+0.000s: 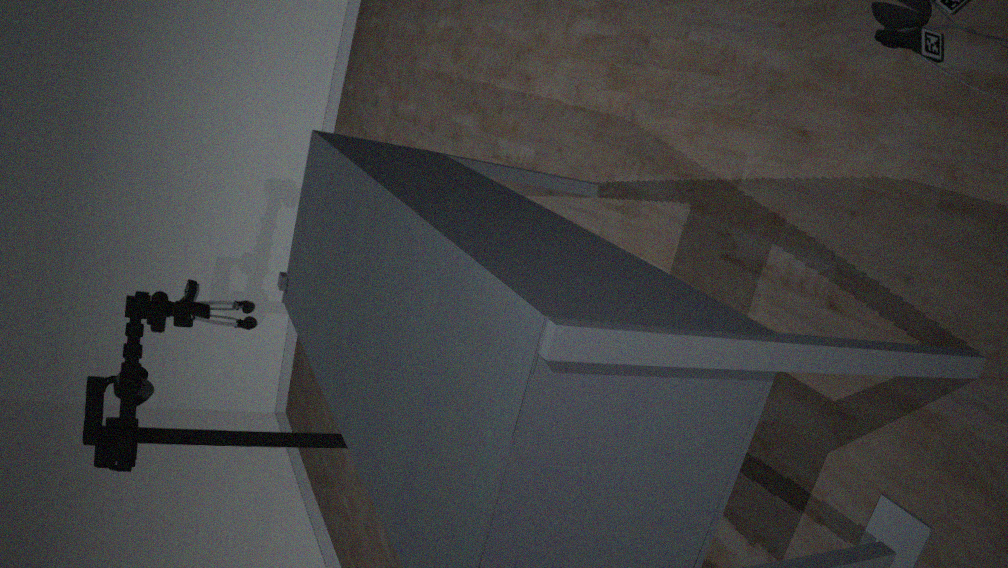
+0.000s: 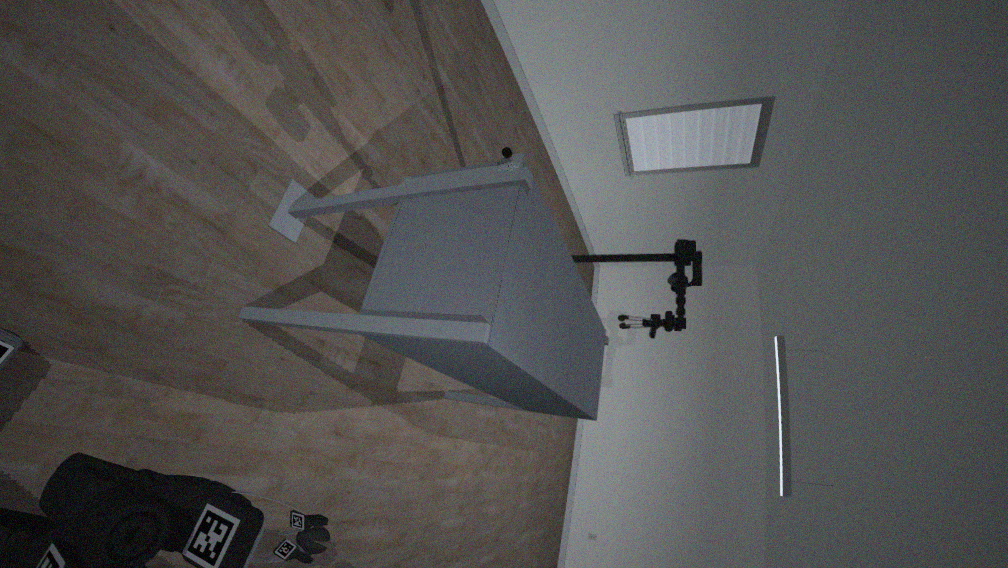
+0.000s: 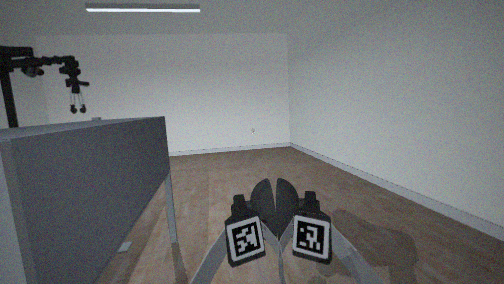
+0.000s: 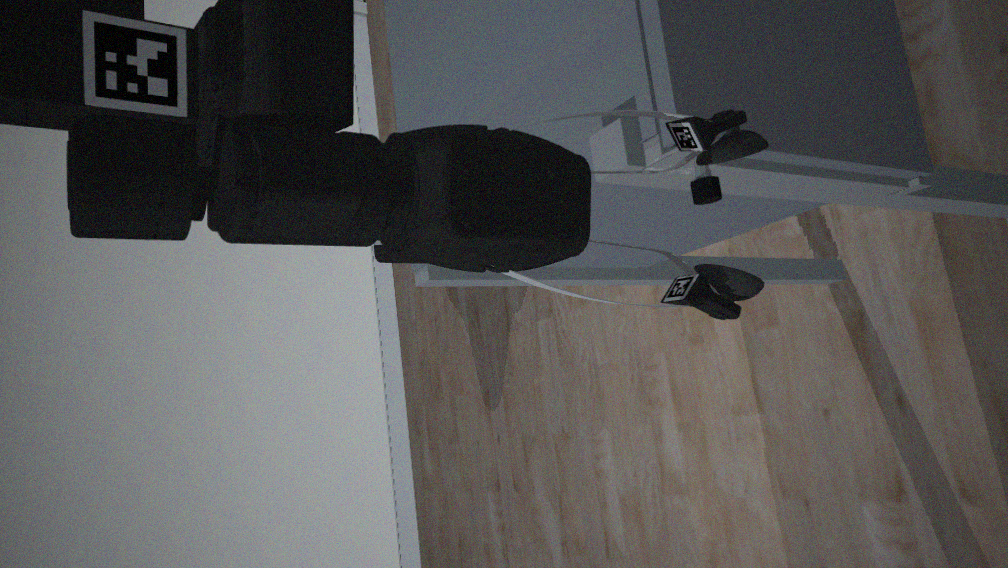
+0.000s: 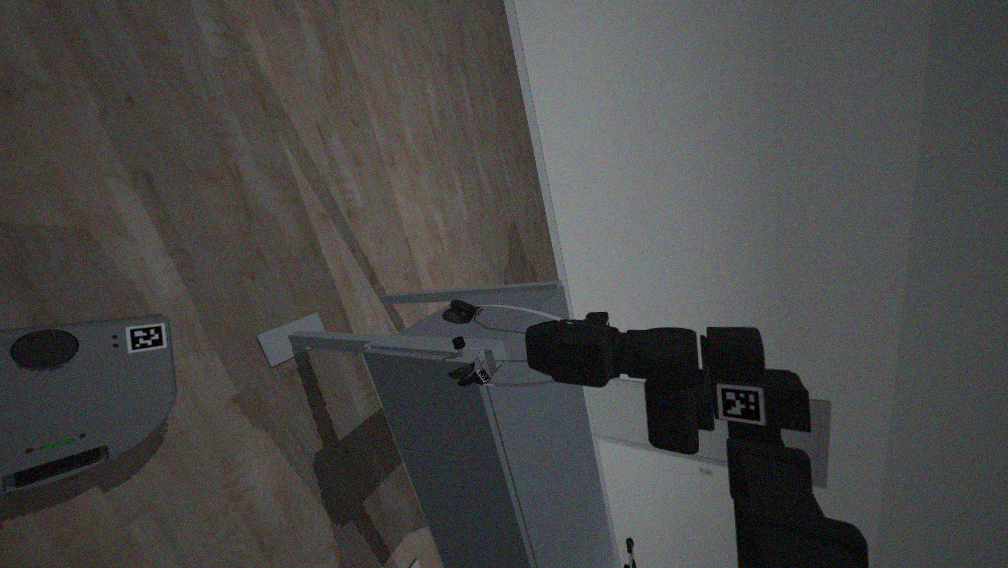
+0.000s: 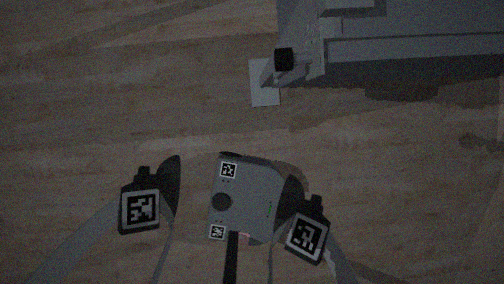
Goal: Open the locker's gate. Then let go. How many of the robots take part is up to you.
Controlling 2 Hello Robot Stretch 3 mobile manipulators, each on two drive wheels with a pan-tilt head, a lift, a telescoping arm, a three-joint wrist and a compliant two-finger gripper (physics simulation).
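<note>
The grey locker [image 1: 395,282] [image 2: 543,282] [image 3: 95,175] [image 4: 507,63] [image 5: 550,451] stands on legs. Its dark face [image 4: 782,77] [image 5: 451,451] looks flush with the frame; I cannot tell which panel is the gate. A black knob [image 2: 506,152] [image 4: 706,190] [image 5: 458,342] [image 6: 283,59] sticks out at the top corner. The r2 gripper [image 1: 246,314] [image 2: 623,322] [image 3: 78,109] [image 4: 730,215] [image 5: 462,342] [image 6: 231,192] is open, pointing down above the locker's corner, apart from the knob. The r1 gripper [image 1: 902,24] [image 2: 312,538] [image 3: 274,205] is shut and empty, away from the locker.
A white plate [image 1: 899,529] [image 2: 287,211] [image 3: 125,247] [image 5: 285,338] [image 6: 264,95] lies at the foot of a locker leg. A robot base [image 5: 126,395] [image 6: 250,200] stands on the floor near the locker. Walls border the room beyond the locker.
</note>
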